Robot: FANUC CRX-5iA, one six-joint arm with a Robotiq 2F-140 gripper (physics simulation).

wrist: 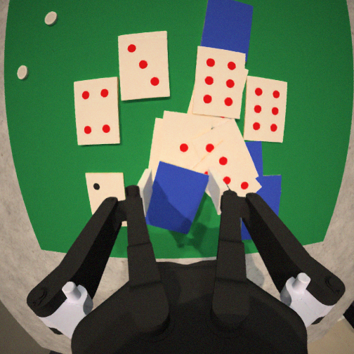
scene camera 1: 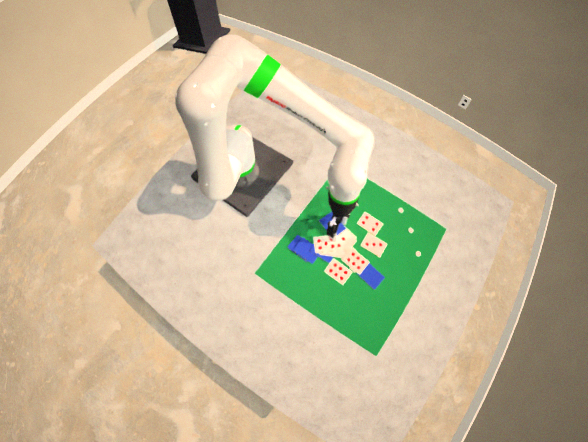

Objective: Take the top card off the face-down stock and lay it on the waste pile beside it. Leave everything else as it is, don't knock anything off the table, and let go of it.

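Frame: origin at the arm's base, x ahead, y left, z up, level; millimetres.
Where they show: gripper, between the fingertips: (scene camera 1: pixel 337 230).
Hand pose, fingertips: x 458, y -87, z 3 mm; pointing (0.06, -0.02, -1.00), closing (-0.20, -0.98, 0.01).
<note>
Each offset is from my fingertips to the top centre of the thing. Level surfaces: height alone.
My gripper (scene camera 1: pixel 332 233) (wrist: pixel 179 177) is shut on a blue face-down card (wrist: pixel 176 202), its two pale pads at the card's opposite edges. The card is held face-down above the mat and overlaps the near edge of the face-up pile in the wrist view. That waste pile {34 mm ahead, 13 mm right, 20 mm down} (scene camera 1: pixel 350 237) (wrist: pixel 172 131) is a spread heap of white cards with red dots. Blue face-down cards, seemingly the stock {75 mm back, 112 mm right, 8 mm down} (scene camera 1: pixel 302 248) (wrist: pixel 268 196), lie beside it, partly behind the right finger in the wrist view. How many are stacked there I cannot tell.
On the green mat {30 mm down} (scene camera 1: pixel 370 320) (wrist: pixel 55 55) lie a four {110 mm ahead, 92 mm left, 23 mm down} (scene camera 1: pixel 370 223) (wrist: pixel 97 111), a three {152 mm ahead, 14 mm left, 23 mm down} (scene camera 1: pixel 374 245) (wrist: pixel 144 91), two sixes, a far blue card {183 mm ahead, 108 mm right, 23 mm down} (scene camera 1: pixel 372 276) (wrist: pixel 227 25) and a black-dot card (wrist: pixel 107 181) left of the fingers. Small white discs lie at the mat's far side.
</note>
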